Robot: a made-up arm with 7 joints.
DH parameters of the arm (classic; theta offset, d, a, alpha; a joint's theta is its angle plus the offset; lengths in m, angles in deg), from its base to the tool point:
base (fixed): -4.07 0 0 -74.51
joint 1: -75.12 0.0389 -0.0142 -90
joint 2: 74 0 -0.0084 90
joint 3: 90 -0.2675 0.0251 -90
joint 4: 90 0.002 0.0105 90
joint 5: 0 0.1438 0 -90
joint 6: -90 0 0.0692 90
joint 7: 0 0 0 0
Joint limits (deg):
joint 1: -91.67..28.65
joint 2: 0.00..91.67
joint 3: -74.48..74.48
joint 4: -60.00..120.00
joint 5: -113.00..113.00
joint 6: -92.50..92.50
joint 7: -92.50..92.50
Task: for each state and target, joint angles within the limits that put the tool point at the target. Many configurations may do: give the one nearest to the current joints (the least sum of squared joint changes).
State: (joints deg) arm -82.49 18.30 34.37 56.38 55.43 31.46 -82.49
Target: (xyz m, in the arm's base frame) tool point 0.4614 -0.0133 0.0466
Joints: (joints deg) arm -91.67 0.50 23.90 36.61 57.64 29.95 -82.49
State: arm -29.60 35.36 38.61 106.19 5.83 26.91 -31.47
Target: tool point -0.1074 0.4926 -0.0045
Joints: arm 14.14 85.87 27.11 104.88 10.67 22.28 -31.47
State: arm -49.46 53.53 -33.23 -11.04 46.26 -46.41 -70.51
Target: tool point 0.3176 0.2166 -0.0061
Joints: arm -52.87 76.49 -21.89 8.20 47.94 -40.33 -70.51
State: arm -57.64 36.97 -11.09 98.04 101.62 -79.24 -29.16
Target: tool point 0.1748 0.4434 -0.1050
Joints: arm -52.86 77.62 -13.96 93.87 103.48 -58.83 -29.16
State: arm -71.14 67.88 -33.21 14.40 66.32 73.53 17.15
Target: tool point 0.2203 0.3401 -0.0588
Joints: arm -26.54 81.81 -40.12 12.51 68.20 92.50 17.15
